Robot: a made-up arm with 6 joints. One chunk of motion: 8 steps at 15 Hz.
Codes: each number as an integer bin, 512 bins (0 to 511) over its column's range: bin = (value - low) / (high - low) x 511, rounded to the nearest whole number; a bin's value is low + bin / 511 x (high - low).
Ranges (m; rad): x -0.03..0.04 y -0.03..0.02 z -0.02..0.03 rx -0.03..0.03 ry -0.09..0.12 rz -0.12..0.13
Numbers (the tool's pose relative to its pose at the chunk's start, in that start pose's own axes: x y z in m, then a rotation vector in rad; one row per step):
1: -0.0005 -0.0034 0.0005 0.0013 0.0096 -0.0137
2: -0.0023 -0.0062 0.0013 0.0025 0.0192 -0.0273
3: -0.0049 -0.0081 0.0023 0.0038 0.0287 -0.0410
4: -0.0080 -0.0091 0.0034 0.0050 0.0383 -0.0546
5: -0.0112 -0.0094 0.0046 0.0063 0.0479 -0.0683
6: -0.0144 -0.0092 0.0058 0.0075 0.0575 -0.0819
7: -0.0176 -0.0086 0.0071 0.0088 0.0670 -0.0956
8: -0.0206 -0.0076 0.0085 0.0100 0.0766 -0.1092
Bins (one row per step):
1: 215 272 210 267 242 217
2: 202 243 218 277 266 189
3: 183 224 228 288 289 161
4: 161 214 239 298 312 134
5: 137 211 251 309 336 106
6: 114 213 264 319 359 78
7: 91 219 277 330 382 50
8: 69 229 291 341 405 22

